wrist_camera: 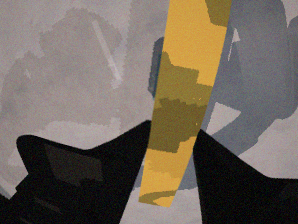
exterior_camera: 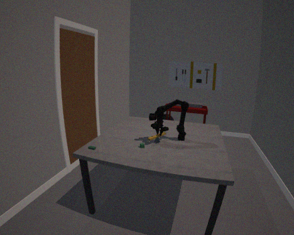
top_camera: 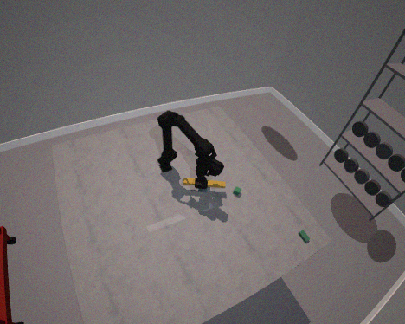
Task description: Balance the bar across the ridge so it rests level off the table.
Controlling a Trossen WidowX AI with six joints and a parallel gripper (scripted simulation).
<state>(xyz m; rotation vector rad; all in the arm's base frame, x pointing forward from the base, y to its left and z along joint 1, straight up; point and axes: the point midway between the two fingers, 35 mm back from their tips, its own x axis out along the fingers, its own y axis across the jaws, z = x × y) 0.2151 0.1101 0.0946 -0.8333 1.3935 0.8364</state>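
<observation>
Right now my gripper tip is 2 cm to the right of the yellow bar and 1 cm short of it. From my gripper tip the other things lie so: green cube 19 cm to the left, 11 cm ahead, 4 cm below; flat green block 52 cm ahead, 39 cm to the left, 5 cm below.
</observation>
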